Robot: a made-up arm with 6 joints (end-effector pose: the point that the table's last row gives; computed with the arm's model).
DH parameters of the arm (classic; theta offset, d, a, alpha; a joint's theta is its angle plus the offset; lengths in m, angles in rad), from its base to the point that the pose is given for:
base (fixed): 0 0.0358 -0.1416 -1.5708
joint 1: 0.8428 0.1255 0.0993 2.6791
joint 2: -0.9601 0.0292 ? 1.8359
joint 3: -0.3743 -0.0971 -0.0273 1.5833
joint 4: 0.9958 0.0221 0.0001 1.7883
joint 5: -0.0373 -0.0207 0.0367 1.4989
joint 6: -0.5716 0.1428 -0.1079 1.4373
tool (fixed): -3.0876 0.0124 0 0
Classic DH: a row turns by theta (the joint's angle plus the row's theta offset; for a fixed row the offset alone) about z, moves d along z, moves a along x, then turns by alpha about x.
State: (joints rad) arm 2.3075 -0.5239 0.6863 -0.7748 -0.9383 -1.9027
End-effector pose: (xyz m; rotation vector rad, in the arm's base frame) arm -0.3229 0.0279 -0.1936 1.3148 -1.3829 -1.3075
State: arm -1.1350 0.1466 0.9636 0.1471 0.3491 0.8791
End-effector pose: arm -0.1957 0.1327 0.2332 -0.9674 -1.8691 -0.3151
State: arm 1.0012 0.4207 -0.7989 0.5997 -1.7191 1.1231
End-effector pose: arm 0.1336 0.1386 -0.1077 1.7530 -0.3444 1.0937
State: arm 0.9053 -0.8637 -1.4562 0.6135 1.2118 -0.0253
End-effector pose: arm -0.1912 0.0868 -0.0339 0.2576 1.7973 -2.5118
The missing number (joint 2, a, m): -0.0388
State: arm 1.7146 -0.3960 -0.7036 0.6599 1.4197 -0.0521
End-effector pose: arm -0.1871 0.0587 -0.0047 -1.1143 2.1506 -1.9615
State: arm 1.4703 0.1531 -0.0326 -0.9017 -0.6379 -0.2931
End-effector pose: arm -0.0176 0.0387 -0.1923 -0.1794 0.9986 0.5199
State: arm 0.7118 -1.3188 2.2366 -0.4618 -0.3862 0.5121
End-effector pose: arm -0.2343 0.1894 -0.2347 0.2726 -1.3543 -2.8075
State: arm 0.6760 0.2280 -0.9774 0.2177 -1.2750 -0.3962
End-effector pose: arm 0.1058 0.1237 -0.1804 0.5445 0.7718 1.1937
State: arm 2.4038 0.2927 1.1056 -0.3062 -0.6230 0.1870
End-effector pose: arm -0.2510 0.2152 -0.2002 0.1606 1.6407 1.8245
